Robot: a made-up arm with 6 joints.
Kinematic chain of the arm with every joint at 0, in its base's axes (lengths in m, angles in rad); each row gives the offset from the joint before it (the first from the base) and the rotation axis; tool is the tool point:
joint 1: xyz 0 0 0.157 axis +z
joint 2: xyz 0 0 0 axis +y
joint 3: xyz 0 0 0.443 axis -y
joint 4: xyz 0 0 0 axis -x
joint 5: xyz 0.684 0 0 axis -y
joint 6: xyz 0 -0.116 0 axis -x
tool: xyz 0 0 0
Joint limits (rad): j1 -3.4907..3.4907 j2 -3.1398..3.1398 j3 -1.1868..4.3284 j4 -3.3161..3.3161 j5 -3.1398..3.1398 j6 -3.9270..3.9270
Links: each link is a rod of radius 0.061 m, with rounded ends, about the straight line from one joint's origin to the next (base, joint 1, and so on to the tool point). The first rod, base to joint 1, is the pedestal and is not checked.
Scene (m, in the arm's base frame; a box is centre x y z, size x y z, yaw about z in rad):
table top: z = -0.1
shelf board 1: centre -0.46 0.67 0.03 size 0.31 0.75 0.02 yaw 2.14
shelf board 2: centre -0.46 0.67 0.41 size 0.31 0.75 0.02 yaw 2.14
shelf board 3: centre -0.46 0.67 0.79 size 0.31 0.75 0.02 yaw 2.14
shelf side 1: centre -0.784 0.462 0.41 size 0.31 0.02 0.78 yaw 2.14
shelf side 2: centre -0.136 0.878 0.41 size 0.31 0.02 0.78 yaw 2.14
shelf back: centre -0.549 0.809 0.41 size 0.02 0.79 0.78 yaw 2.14
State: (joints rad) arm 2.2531 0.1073 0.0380 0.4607 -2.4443 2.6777
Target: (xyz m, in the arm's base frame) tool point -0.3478 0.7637 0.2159
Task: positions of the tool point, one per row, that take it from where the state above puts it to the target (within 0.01 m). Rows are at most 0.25 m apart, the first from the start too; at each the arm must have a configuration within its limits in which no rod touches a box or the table.
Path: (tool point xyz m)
1: -0.3376 0.5593 0.6188
2: -0.2911 0.4870 0.6185
3: -0.2448 0.4205 0.6016
4: -0.2171 0.4653 0.4027
5: -0.1480 0.4515 0.2159
6: -0.2161 0.5586 0.2466
7: -0.2841 0.6650 0.2463
8: -0.3478 0.7637 0.2159

